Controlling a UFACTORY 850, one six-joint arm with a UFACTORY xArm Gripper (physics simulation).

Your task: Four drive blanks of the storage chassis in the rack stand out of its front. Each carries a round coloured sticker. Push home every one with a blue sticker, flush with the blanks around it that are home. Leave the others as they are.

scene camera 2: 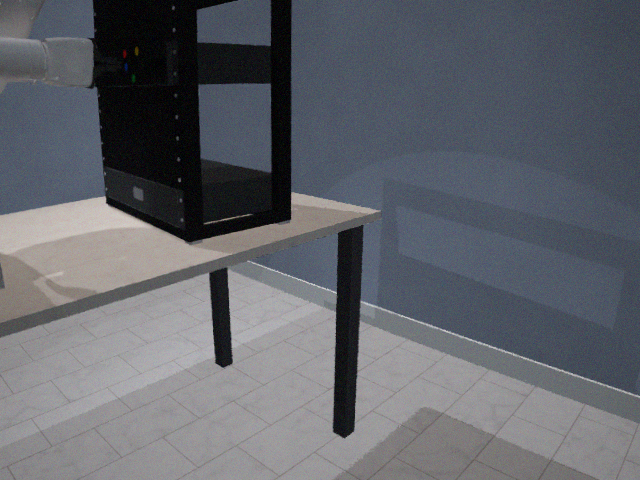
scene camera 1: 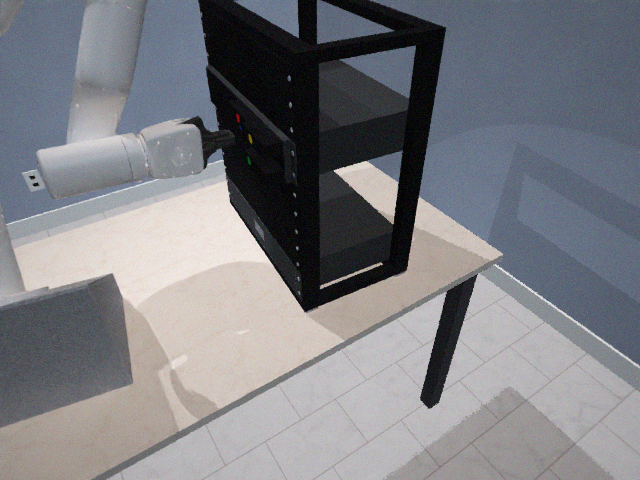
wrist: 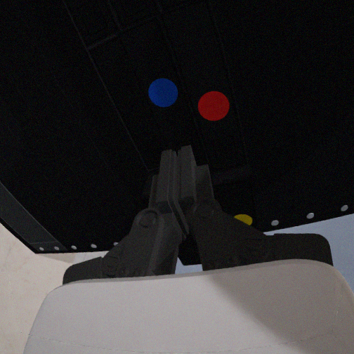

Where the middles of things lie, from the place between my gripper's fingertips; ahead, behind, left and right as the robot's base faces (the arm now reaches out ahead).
Now: the black rack [scene camera 1: 298,112] 180 mm ahead of my hand, 100 mm below it and 90 mm to the left of it.
